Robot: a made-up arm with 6 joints. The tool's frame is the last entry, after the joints. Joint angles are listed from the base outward. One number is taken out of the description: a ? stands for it. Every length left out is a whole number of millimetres.
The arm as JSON. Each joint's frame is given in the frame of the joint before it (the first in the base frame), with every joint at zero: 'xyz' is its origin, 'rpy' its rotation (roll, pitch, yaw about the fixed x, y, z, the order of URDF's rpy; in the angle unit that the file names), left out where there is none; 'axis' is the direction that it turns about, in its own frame. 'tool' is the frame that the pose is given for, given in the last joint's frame.
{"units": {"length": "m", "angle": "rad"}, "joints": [
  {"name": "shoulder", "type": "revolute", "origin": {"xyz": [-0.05, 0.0, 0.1]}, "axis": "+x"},
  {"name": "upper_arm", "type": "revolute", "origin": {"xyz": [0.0, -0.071, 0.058]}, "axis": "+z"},
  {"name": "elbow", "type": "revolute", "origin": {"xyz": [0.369, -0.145, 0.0]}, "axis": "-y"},
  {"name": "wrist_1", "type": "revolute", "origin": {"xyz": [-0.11, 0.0, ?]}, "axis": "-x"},
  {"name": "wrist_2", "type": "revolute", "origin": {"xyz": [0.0, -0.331, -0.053]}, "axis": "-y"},
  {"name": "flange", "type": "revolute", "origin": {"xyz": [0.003, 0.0, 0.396]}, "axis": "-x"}
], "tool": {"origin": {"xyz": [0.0, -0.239, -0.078]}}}
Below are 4 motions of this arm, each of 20 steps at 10 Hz.
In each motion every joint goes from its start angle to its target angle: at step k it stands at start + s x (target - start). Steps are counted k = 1, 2, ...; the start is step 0. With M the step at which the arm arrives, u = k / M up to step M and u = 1 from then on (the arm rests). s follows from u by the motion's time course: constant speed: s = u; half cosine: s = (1 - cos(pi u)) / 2; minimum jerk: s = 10 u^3 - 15 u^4 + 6 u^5.
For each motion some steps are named. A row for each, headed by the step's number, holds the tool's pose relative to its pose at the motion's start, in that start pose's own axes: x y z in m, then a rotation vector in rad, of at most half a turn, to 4 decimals.
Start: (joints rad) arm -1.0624 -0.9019 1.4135 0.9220 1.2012 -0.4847
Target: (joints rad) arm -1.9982 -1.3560 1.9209 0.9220 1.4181 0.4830
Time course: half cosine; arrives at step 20
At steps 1, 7, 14, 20:
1: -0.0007 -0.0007 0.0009 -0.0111 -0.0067 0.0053
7: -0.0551 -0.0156 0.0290 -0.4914 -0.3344 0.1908
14: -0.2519 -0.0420 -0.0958 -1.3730 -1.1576 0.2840
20: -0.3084 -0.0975 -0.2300 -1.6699 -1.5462 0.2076

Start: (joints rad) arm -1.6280 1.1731 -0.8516 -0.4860 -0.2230 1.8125
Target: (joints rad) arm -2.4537 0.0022 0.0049 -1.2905 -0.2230 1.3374
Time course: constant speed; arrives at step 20
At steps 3, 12, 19, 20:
3: -0.0879 0.1564 -0.1572 0.2990 0.1022 -0.0825
12: -0.4747 0.6376 -0.2447 0.9267 0.4246 -0.5730
19: -0.7114 0.8677 -0.0769 1.0271 0.5325 -1.1268
20: -0.7369 0.8861 -0.0507 1.0102 0.5291 -1.2054

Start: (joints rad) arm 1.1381 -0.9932 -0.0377 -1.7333 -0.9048 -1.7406
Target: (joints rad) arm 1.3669 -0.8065 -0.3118 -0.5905 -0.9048 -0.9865
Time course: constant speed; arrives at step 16
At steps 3, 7, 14, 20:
3: -0.0381 0.0040 0.0413 -0.1898 -0.2086 -0.0111
7: -0.1010 0.0236 0.0764 -0.4472 -0.4768 -0.1037
14: -0.2023 0.1085 0.0619 -0.8996 -0.8663 -0.4675
20: -0.2166 0.1448 0.0401 -1.0269 -0.9479 -0.6144

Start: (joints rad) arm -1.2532 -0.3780 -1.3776 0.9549 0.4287 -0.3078
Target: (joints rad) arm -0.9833 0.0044 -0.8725 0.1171 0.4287 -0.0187
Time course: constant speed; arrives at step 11
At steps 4, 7, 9, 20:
4: -0.0450 -0.0404 -0.0734 0.0654 -0.2183 -0.0468
7: -0.0523 -0.0685 -0.1630 0.1475 -0.3870 -0.0559
9: -0.0374 -0.0837 -0.2360 0.2182 -0.4979 -0.0484
20: -0.0033 -0.0931 -0.3157 0.3014 -0.6052 -0.0292

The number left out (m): -0.031
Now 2 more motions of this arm.
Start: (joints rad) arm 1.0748 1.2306 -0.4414 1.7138 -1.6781 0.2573
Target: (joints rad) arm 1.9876 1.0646 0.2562 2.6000 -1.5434 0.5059
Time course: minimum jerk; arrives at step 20
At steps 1, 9, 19, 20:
1: -0.0001 -0.0004 -0.0013 0.0016 0.0002 -0.0004
9: -0.0381 -0.0077 -0.4312 0.5019 0.2062 -0.0908
19: -0.0985 0.2174 -0.7937 0.9552 0.8357 0.0791
20: -0.0985 0.2179 -0.7941 0.9556 0.8371 0.0799

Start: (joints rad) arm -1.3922 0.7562 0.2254 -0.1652 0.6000 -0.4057
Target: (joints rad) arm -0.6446 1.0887 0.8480 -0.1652 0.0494 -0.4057
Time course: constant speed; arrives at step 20
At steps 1, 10, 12, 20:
1: -0.0035 -0.0122 -0.0225 0.0356 -0.0253 0.0099
10: 0.0165 -0.0725 -0.2233 0.3316 -0.2698 0.1239
12: 0.0327 -0.0743 -0.2627 0.3907 -0.3285 0.1547
20: 0.1284 -0.0486 -0.3788 0.5987 -0.5791 0.2933

